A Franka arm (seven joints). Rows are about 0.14 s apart.
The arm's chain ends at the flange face. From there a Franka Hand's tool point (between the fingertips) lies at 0.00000 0.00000 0.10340 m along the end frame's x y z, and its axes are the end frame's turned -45 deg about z.
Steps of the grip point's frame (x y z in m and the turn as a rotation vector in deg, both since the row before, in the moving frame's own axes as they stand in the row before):
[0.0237 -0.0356 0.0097 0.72 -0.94 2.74]
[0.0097 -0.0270 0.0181 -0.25 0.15 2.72]
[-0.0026 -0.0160 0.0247 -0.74 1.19 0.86]
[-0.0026 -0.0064 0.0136 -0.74 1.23 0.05]
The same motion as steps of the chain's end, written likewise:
[-0.0063 -0.0422 0.0097 -0.16 -1.17 2.74]
[-0.0127 -0.0261 0.0181 -0.07 0.28 2.72]
[-0.0156 -0.0089 0.0247 0.32 1.36 0.86]
[-0.0089 -0.0021 0.0136 0.35 1.39 0.05]

